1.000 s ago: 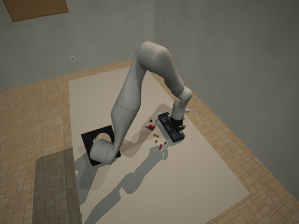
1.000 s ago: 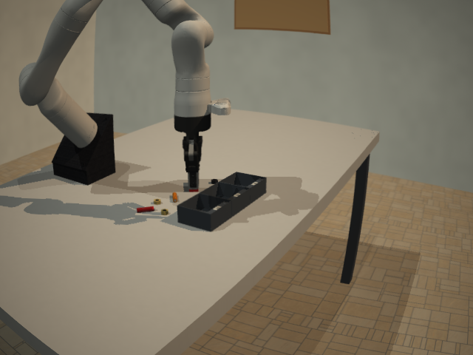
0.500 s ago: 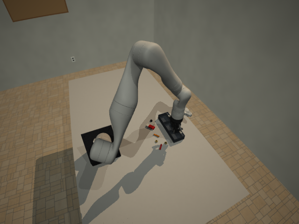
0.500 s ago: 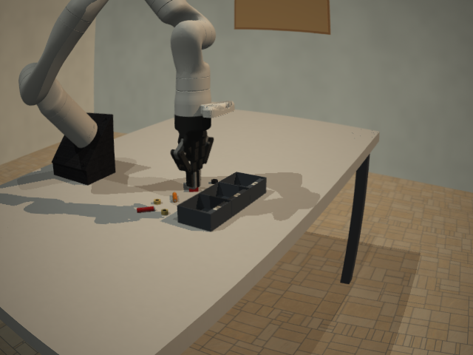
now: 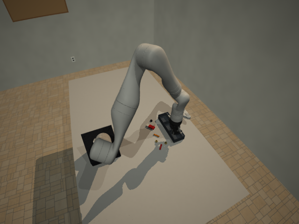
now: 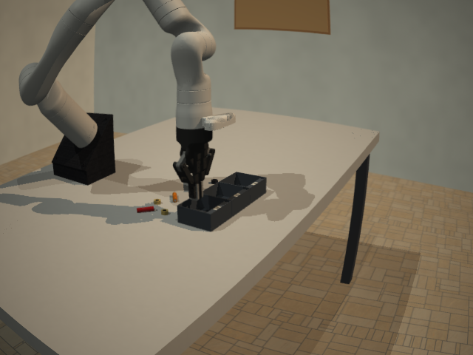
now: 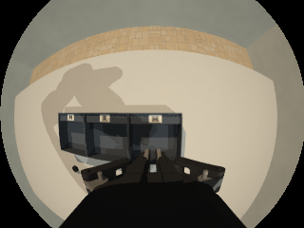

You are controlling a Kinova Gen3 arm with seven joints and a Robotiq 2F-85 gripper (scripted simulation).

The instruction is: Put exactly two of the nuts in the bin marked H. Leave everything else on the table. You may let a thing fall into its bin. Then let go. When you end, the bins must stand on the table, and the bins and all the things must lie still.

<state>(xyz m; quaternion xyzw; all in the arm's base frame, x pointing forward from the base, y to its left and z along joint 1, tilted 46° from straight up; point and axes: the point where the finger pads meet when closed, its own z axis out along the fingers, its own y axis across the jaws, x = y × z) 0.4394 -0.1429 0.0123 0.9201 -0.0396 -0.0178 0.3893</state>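
The black three-compartment bin row is 8 cm to the left of my hand, 4 cm below it and 3 cm ahead of it. The rest, counted from my hand: red cylinder 12 cm behind, 6 cm below, 3 cm to the right; then orange cylinder 10 cm behind, 7 cm to the left, 6 cm below; then red block 16 cm to the left, 10 cm behind, 6 cm below.
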